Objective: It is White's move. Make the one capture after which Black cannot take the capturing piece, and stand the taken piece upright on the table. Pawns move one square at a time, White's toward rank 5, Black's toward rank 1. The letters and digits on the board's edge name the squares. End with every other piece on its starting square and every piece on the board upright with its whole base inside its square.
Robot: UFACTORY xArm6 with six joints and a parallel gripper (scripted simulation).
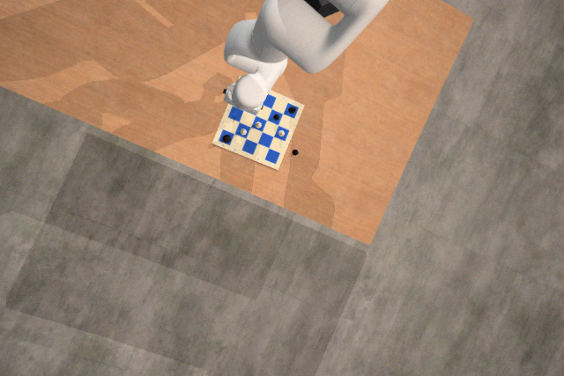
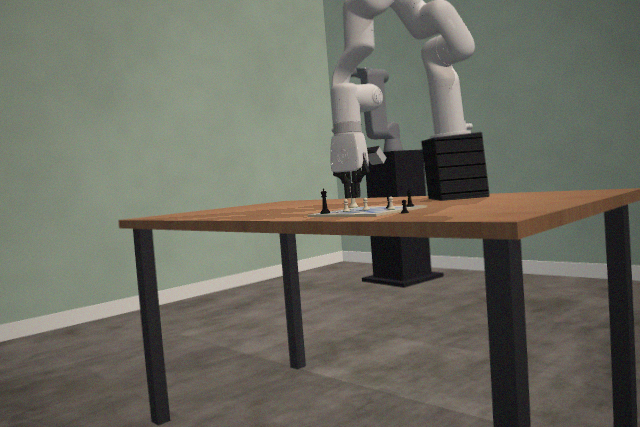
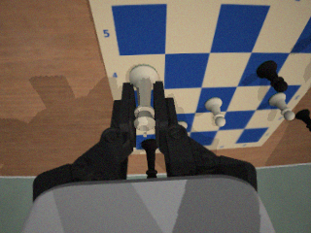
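The tall white piece lies 10 mm below my hand. The rest, counted from my hand: blue-and-cream chessboard 80 mm to the left, 50 mm below, 30 mm ahead; tall black piece 120 mm ahead, 20 mm to the left, 20 mm below.
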